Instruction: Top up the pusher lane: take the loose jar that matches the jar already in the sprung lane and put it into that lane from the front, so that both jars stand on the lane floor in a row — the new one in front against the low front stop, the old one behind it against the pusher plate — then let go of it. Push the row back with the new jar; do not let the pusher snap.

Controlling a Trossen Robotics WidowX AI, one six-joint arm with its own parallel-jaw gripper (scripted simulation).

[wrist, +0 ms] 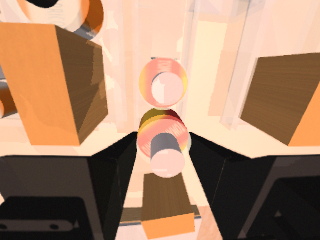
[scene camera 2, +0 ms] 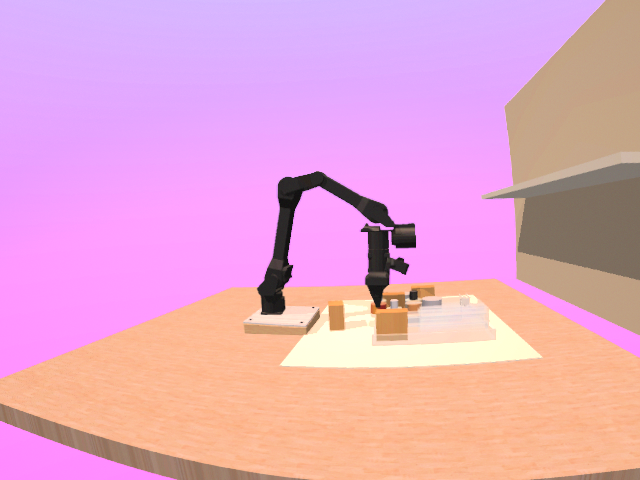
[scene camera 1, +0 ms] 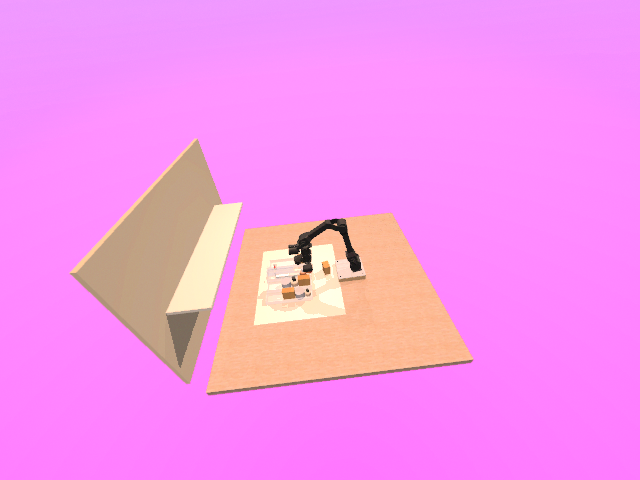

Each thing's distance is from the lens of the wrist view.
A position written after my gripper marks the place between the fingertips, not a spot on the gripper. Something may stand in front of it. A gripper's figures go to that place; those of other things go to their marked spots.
my gripper (wrist: 162, 136): 0.11 m
jar (wrist: 163, 141): 0.08 m
block (wrist: 165, 201): 0.18 m
jar (wrist: 163, 83): 0.09 m
